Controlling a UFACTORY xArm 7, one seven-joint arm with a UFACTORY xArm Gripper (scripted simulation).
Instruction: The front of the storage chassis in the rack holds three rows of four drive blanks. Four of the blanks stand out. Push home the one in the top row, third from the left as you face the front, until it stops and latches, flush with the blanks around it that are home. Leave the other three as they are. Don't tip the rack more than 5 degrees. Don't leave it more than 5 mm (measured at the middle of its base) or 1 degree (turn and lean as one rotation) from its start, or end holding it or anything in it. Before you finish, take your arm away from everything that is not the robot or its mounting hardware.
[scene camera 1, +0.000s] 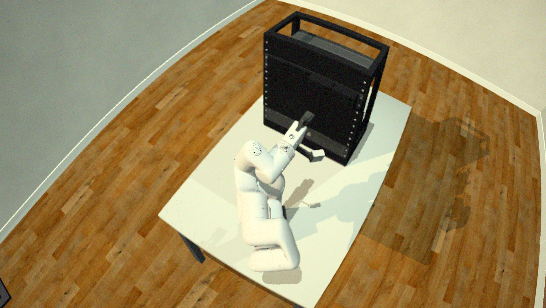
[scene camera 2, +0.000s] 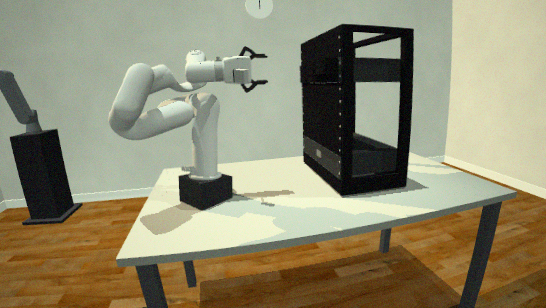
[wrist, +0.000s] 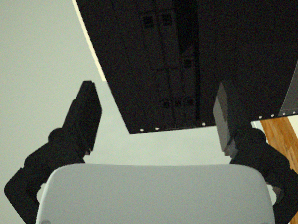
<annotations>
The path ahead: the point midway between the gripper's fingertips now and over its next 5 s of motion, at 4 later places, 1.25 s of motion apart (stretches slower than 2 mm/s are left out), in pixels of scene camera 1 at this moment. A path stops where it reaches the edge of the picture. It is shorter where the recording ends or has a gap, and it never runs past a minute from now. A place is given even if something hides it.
My gripper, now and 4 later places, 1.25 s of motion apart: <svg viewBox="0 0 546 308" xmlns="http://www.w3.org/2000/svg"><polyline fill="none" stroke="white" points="308,120 319,109 326,101 313,90 318,84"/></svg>
</annotations>
